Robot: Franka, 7 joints.
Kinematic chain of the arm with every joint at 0, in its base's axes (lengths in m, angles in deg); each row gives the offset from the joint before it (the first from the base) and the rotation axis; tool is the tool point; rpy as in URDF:
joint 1: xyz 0 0 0.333 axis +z
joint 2: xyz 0 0 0 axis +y
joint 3: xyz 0 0 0.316 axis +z
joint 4: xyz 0.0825 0 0 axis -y
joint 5: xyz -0.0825 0 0.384 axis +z
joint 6: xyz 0 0 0 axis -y
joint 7: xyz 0.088 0 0 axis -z
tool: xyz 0 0 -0.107 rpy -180 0 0
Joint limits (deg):
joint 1: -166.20..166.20
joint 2: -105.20..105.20
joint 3: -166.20..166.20
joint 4: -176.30..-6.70
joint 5: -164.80..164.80
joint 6: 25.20..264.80
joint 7: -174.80..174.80
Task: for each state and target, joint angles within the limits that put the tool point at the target. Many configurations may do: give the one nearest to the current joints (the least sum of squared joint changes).
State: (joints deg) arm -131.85 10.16 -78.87 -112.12 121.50 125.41 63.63
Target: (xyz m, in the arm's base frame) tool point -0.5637 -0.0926 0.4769
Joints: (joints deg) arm -114.28 -2.48 -60.15 -122.44 119.08 119.94 63.63
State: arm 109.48 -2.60 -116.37 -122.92 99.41 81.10 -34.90
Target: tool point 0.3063 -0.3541 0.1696
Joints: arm 88.71 -30.31 -151.90 -136.54 99.26 95.30 -34.90
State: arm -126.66 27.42 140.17 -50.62 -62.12 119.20 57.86
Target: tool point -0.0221 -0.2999 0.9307
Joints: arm -152.52 66.91 161.19 -83.39 -49.54 86.90 57.86
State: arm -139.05 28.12 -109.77 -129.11 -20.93 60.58 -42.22
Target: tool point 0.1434 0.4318 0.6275
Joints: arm -157.90 18.00 -129.84 -103.23 -30.17 74.14 -42.22
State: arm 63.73 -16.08 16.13 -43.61 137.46 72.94 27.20
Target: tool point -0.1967 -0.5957 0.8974
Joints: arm 80.59 -57.80 17.63 -26.91 145.94 102.84 27.20
